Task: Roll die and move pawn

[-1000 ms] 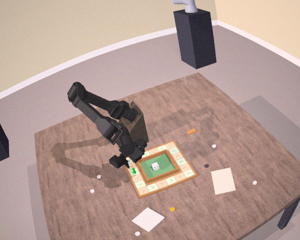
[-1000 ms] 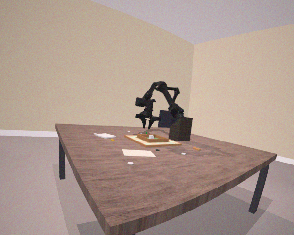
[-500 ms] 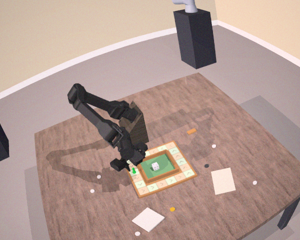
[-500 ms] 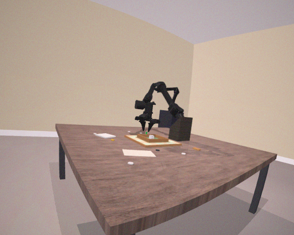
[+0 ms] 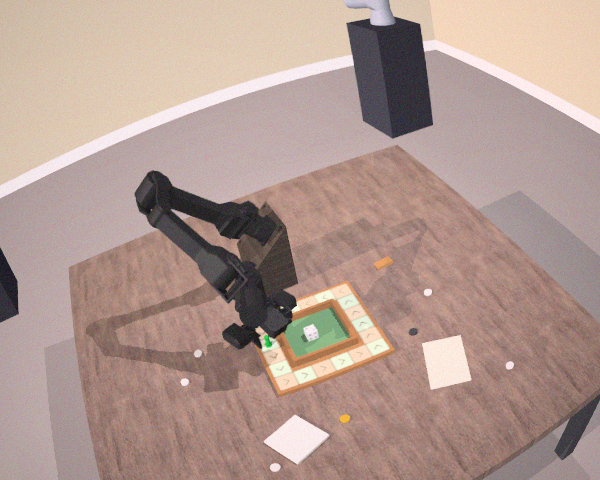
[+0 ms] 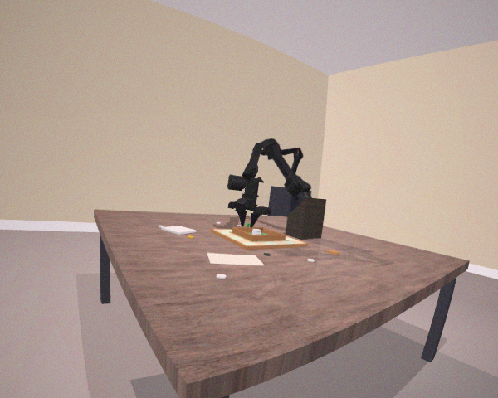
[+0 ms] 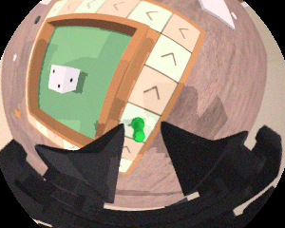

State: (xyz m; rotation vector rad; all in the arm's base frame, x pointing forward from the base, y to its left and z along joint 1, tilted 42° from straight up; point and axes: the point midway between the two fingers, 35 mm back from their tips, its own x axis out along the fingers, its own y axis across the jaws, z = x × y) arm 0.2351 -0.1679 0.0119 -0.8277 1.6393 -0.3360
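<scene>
Right now my gripper tip is 100 mm to the right of the white die and 30 mm short of it. The rest, counted from my gripper tip: green dice tray: 110 mm to the left, 30 mm ahead, 20 mm below; then green pawn: right at my gripper tip; then orange disc: 300 mm ahead, 50 mm to the left, 20 mm below.
</scene>
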